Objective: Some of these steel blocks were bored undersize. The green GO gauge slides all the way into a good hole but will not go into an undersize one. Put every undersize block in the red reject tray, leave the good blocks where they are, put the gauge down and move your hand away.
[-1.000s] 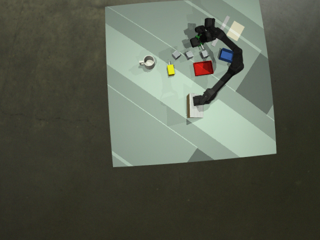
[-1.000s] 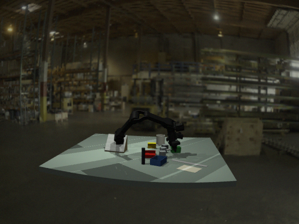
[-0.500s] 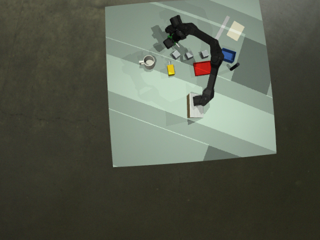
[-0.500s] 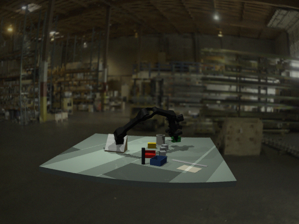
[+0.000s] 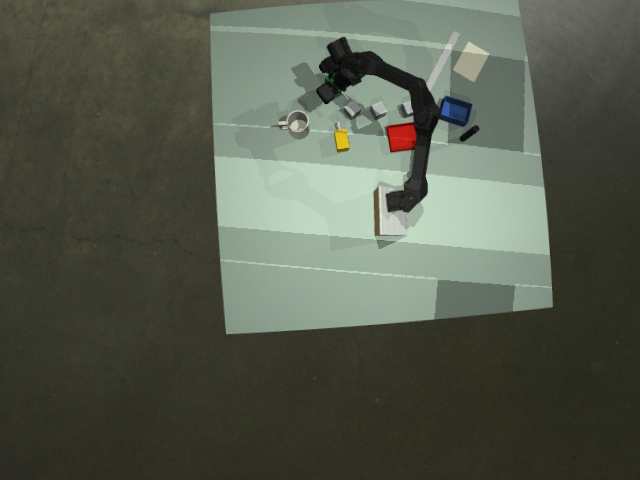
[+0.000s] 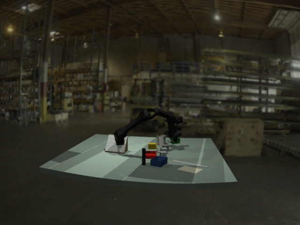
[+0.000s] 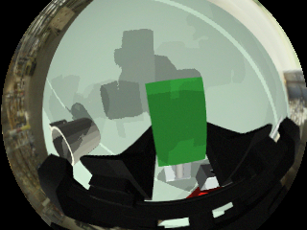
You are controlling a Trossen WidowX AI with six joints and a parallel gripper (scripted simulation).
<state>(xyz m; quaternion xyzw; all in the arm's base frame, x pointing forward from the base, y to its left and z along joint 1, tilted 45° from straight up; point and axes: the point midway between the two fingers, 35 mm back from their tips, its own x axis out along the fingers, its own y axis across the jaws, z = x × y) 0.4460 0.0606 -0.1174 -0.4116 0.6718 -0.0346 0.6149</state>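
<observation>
Right now the yellow block is 16 cm behind my gripper tip, 4 cm below it and 1 cm to the left of it. From my gripper tip the other things lie so: steel block (15 cm to the right, 9 cm behind, 4 cm below); then green GO gauge (2 cm behind, 1 cm to the right, 1 cm above); then mug (18 cm to the left, 12 cm behind, 3 cm below).
</observation>
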